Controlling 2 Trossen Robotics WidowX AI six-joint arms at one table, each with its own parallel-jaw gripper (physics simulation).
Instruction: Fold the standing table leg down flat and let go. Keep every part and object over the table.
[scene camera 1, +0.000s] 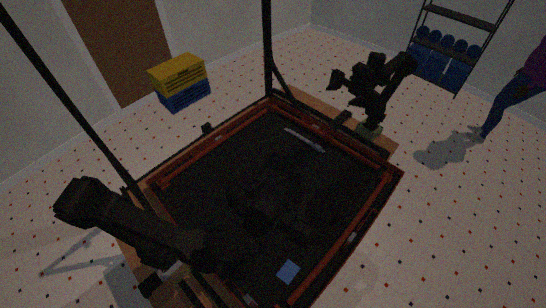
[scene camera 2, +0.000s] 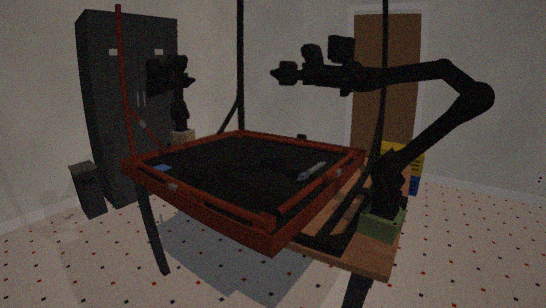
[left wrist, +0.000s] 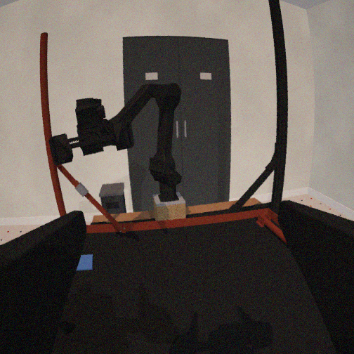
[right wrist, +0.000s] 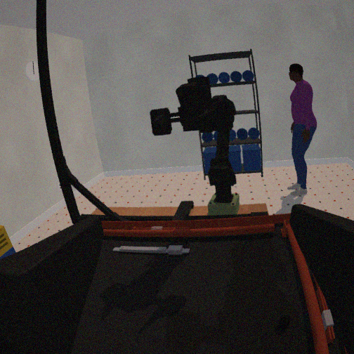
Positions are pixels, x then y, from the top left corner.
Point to a red table leg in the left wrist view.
43, 36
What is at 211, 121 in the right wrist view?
The left gripper.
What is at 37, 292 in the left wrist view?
The left gripper.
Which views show the left gripper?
Scene camera 1, scene camera 2, the left wrist view and the right wrist view: all of them.
